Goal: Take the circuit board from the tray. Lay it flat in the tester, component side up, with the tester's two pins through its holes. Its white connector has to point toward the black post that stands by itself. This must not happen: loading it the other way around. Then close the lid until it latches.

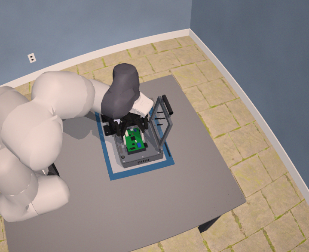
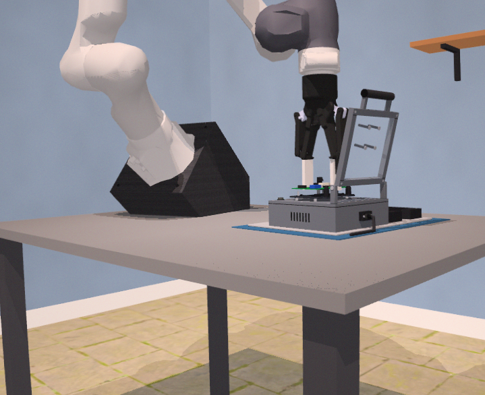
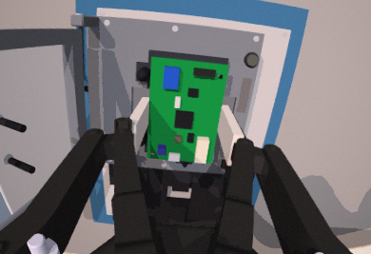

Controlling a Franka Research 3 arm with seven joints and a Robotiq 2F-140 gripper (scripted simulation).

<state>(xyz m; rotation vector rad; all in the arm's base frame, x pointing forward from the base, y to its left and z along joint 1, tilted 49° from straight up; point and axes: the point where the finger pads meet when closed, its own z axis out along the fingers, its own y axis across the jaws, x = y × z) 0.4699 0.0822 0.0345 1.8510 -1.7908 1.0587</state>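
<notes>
Right now my hand is 2 cm above the green circuit board. Round my hand: black nest 1 cm ahead, 1 cm to the left, 4 cm below; tester lid 12 cm ahead, 1 cm to the right, 8 cm above.
</notes>
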